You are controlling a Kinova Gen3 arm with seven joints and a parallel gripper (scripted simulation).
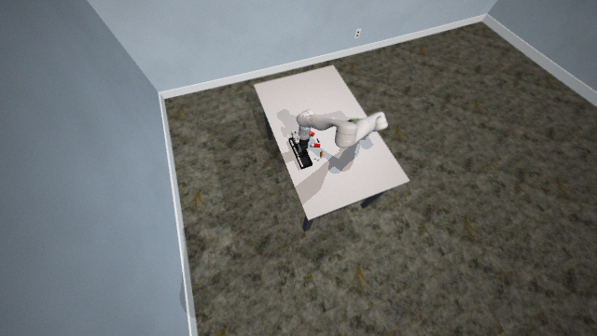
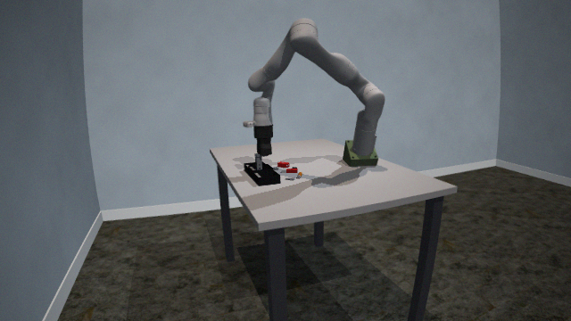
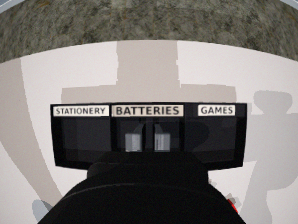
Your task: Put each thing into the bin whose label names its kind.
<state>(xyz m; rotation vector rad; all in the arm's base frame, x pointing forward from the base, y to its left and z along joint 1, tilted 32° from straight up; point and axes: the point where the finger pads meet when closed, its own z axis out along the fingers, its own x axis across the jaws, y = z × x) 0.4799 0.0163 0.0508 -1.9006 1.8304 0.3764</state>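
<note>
Right now the orange battery is 150 mm behind my hand, 60 mm to the left of it and 40 mm below it. The rest, counted from my hand: grey screw: 110 mm behind, 90 mm to the left, 40 mm below; then grey-white piece: 90 mm behind, 90 mm to the right, 40 mm below; then black screw: 170 mm behind, 60 mm to the right, 40 mm below.
</note>
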